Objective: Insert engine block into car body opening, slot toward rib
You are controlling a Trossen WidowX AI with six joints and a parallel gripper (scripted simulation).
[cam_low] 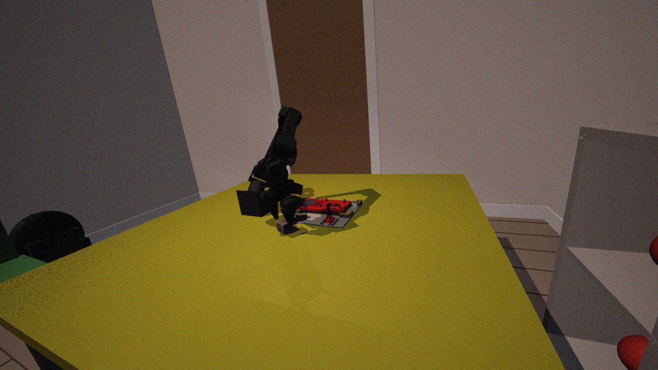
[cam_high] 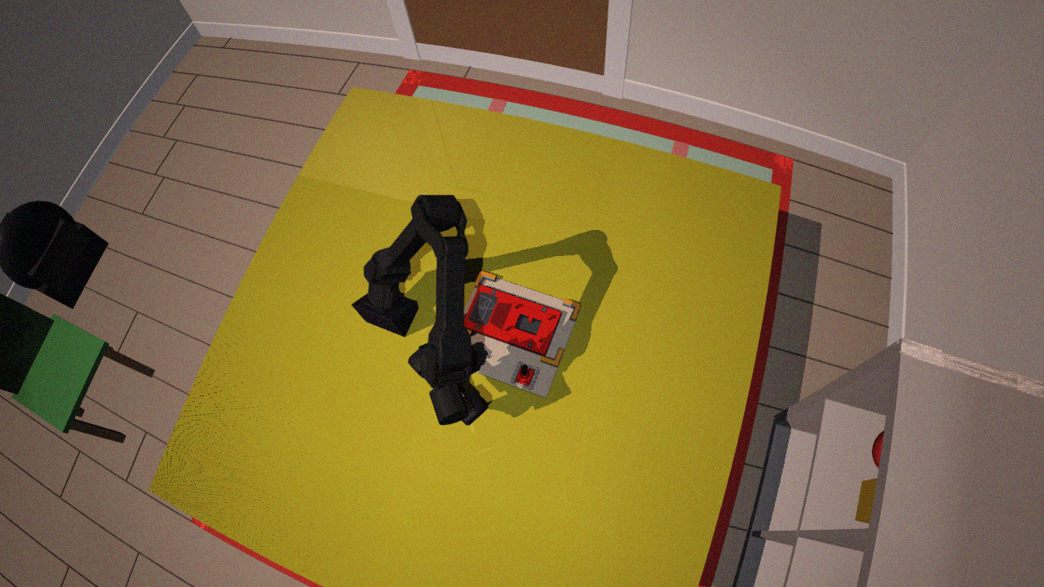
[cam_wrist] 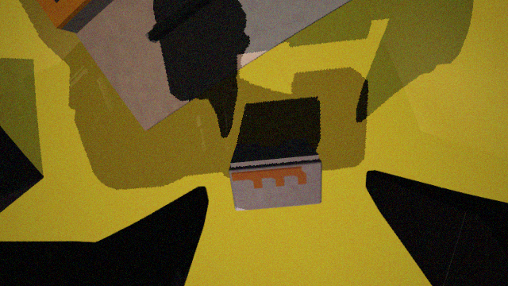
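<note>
Right now the engine block is 1 cm to the left of my gripper tip and 2 cm below it. Round my gripper tip: beige base plate 4 cm ahead, 20 cm to the left, 2 cm below.
</note>
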